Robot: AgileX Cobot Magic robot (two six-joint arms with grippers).
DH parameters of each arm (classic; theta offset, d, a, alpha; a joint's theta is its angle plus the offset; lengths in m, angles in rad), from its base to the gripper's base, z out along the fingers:
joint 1: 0 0.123 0 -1.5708
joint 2: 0.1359 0 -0.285 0
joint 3: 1.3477 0 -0.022 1.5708
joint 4: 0 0.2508 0 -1.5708
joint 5: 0 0 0.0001 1.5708
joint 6: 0 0.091 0 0
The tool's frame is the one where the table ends.
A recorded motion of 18 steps. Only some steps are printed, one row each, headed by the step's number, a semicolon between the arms.
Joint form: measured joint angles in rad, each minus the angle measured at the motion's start. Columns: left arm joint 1, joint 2, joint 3, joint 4, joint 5, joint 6; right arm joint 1, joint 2, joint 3, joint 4, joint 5, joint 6.
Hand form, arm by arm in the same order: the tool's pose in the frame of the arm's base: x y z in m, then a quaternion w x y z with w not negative. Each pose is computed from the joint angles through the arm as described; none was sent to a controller.
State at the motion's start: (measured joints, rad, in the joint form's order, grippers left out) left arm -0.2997 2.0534 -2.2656 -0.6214 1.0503 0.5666; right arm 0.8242 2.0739 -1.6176 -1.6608 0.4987 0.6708
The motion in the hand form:
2: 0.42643 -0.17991 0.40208 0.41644 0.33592 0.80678 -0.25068; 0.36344 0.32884 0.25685 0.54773 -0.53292 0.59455 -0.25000
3: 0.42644 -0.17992 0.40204 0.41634 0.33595 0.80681 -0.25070; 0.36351 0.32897 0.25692 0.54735 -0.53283 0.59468 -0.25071
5: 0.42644 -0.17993 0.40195 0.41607 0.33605 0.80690 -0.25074; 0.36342 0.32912 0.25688 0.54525 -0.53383 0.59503 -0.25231
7: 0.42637 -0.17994 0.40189 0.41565 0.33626 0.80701 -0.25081; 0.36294 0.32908 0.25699 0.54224 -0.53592 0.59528 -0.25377
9: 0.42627 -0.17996 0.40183 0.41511 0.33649 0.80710 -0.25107; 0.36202 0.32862 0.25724 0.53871 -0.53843 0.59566 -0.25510
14: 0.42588 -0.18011 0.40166 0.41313 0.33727 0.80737 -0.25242; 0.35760 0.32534 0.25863 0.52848 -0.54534 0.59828 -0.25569
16: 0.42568 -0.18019 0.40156 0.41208 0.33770 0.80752 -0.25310; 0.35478 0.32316 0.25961 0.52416 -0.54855 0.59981 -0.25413
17: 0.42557 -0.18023 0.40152 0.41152 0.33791 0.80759 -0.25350; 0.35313 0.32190 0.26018 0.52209 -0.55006 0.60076 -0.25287
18: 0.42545 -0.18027 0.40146 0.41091 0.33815 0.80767 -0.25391; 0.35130 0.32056 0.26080 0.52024 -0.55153 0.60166 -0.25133
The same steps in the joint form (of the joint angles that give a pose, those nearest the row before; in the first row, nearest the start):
2: 0.0000 0.0001 0.0000 0.0000 0.0001 0.0000; 0.0006 0.0020 -0.0036 0.0010 0.0036 -0.0006
3: 0.0000 0.0002 -0.0001 0.0000 0.0003 0.0000; 0.0010 0.0027 -0.0051 0.0037 0.0053 -0.0040
5: 0.0000 0.0004 0.0000 0.0000 0.0008 0.0000; 0.0019 0.0034 -0.0072 0.0146 0.0082 -0.0175
7: 0.0000 0.0003 0.0000 0.0000 0.0017 0.0000; 0.0030 0.0023 -0.0078 0.0298 0.0103 -0.0366
9: 0.0000 0.0003 0.0001 -0.0004 0.0029 0.0000; 0.0041 -0.0010 -0.0055 0.0463 0.0122 -0.0571
14: 0.0000 0.0003 0.0000 -0.0025 0.0076 0.0000; 0.0067 -0.0213 0.0151 0.0930 0.0141 -0.1081
16: 0.0000 0.0003 0.0000 -0.0035 0.0100 0.0000; 0.0076 -0.0350 0.0299 0.1136 0.0122 -0.1280
17: 0.0000 0.0004 -0.0001 -0.0041 0.0113 0.0000; 0.0081 -0.0430 0.0387 0.1240 0.0108 -0.1369
18: 0.0000 0.0003 0.0000 -0.0048 0.0127 0.0000; 0.0087 -0.0517 0.0486 0.1333 0.0090 -0.1444

